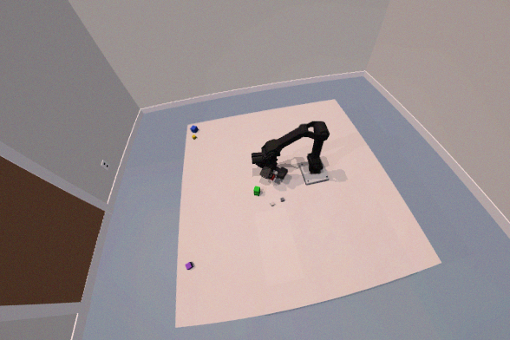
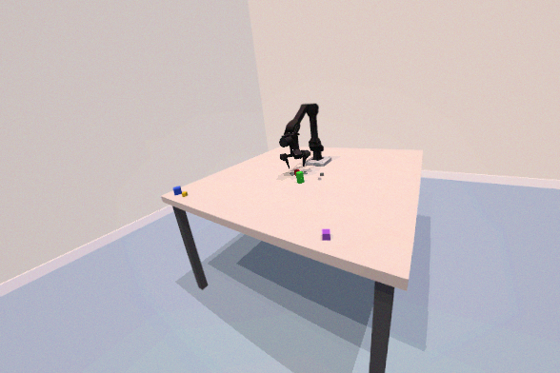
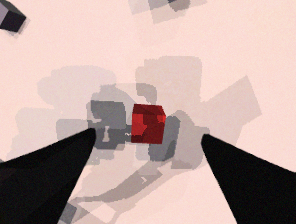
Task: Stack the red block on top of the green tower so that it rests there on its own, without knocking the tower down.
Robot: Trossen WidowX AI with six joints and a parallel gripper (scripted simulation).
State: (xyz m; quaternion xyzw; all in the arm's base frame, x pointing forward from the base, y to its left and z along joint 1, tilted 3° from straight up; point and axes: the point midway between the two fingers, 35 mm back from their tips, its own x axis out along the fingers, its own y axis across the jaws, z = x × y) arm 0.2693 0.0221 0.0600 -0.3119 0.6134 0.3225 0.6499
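My gripper tip is 3 cm above the red block. Round my gripper tip: purple block (44 cm ahead, 49 cm to the left, 3 cm below); then blue block (58 cm ahead, 46 cm to the right, 2 cm below); then small yellow block (57 cm ahead, 38 cm to the right, 3 cm below).
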